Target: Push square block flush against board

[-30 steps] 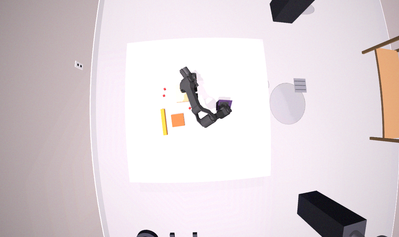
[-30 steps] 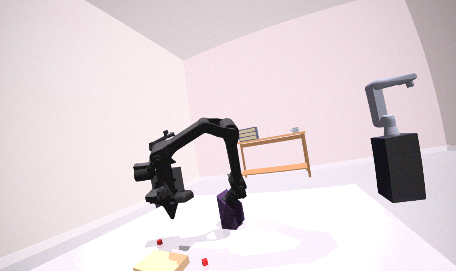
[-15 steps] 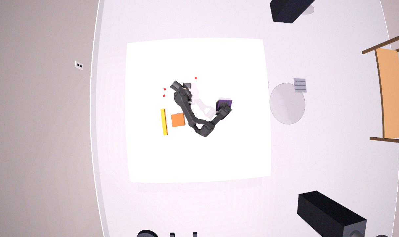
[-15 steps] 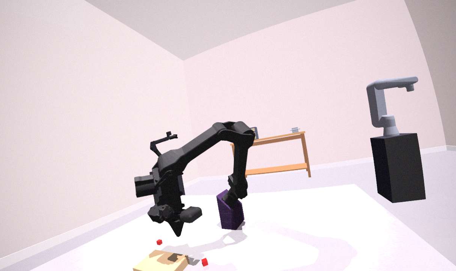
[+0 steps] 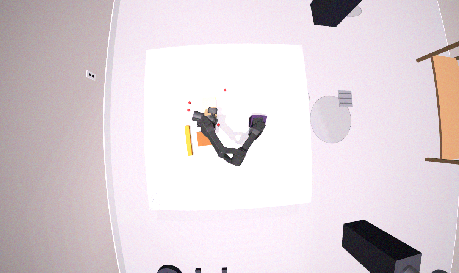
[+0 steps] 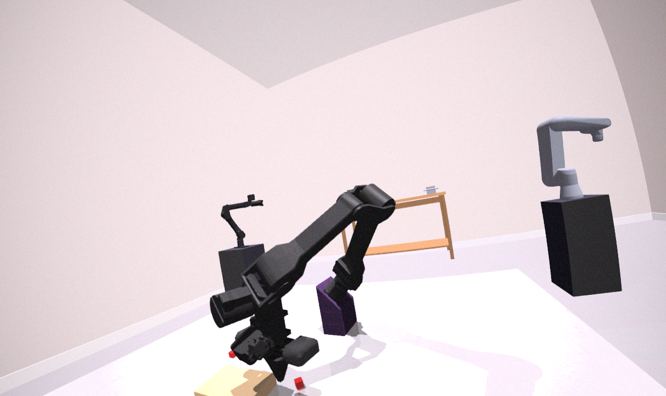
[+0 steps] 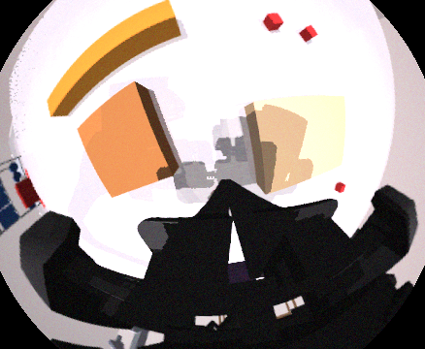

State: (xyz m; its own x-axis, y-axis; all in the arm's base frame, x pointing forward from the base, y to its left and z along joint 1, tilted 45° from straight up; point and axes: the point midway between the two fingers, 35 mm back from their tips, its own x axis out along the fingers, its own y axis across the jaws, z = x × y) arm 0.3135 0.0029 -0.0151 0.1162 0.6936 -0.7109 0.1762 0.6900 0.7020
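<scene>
The orange square block is 6 cm ahead of my gripper tip, 11 cm to the left of it and 3 cm below it. The rest, counted from my gripper tip: long orange band (18 cm ahead, 12 cm to the left, 3 cm below); pale yellow flat rectangle (2 cm ahead, 12 cm to the right, 3 cm below).
</scene>
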